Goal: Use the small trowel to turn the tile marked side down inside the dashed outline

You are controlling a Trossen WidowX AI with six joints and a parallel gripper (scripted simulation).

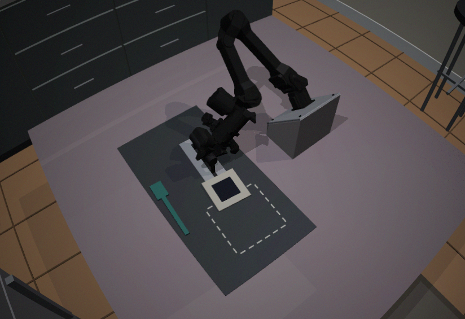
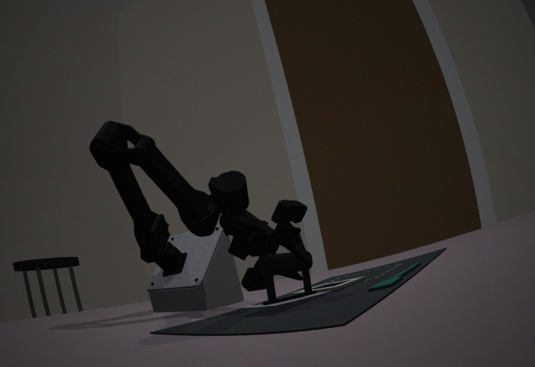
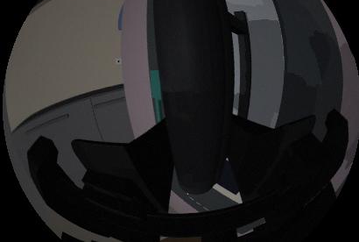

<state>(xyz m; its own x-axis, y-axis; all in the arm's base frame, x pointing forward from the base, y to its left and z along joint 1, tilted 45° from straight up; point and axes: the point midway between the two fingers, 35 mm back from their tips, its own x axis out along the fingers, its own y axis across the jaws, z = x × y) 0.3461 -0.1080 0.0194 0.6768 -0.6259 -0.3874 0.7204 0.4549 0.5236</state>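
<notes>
Right now my gripper tip is 20 mm short of the dark mat, 60 mm to the right of it and 70 mm above it. Also, from my gripper tip: teal flat tool (160 mm ahead, 20 mm to the left, 50 mm below); then tile (10 mm behind, 110 mm to the left, 50 mm below).
</notes>
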